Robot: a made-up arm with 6 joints. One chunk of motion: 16 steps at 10 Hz.
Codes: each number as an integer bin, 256 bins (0 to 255) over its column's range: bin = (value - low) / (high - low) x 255, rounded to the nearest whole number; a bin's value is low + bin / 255 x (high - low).
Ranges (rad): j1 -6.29..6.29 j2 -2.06..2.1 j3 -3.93..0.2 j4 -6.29..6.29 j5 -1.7..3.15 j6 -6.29..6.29
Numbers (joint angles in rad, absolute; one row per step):
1: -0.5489 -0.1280 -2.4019 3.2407 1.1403 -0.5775
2: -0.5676 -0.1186 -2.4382 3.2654 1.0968 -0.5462
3: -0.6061 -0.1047 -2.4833 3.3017 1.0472 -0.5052
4: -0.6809 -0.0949 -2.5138 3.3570 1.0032 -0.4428
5: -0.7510 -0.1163 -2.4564 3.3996 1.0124 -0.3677
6: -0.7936 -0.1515 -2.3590 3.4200 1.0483 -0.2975
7: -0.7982 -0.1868 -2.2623 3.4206 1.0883 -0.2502
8: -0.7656 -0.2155 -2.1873 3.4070 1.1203 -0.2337
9: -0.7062 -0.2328 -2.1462 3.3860 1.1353 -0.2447
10: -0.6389 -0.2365 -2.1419 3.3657 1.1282 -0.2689
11: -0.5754 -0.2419 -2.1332 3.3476 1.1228 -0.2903
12: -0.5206 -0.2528 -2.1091 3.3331 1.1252 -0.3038
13: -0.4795 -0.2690 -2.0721 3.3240 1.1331 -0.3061
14: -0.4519 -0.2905 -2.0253 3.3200 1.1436 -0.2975
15: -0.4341 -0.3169 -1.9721 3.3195 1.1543 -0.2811
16: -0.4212 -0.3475 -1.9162 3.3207 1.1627 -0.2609
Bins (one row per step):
1: 116 118 94 193 149 116
2: 116 119 92 194 147 116
3: 115 120 89 194 144 117
4: 114 120 87 196 142 119
5: 112 119 91 196 143 120
6: 111 117 97 197 144 121
7: 111 115 103 197 147 122
8: 112 113 108 197 148 123
9: 113 112 110 196 149 123
10: 115 112 110 196 149 122
11: 116 111 111 195 148 122
12: 117 111 112 195 149 121
13: 118 110 115 195 149 121
14: 118 108 118 195 150 121
15: 119 107 121 195 150 122
16: 119 105 124 195 151 122

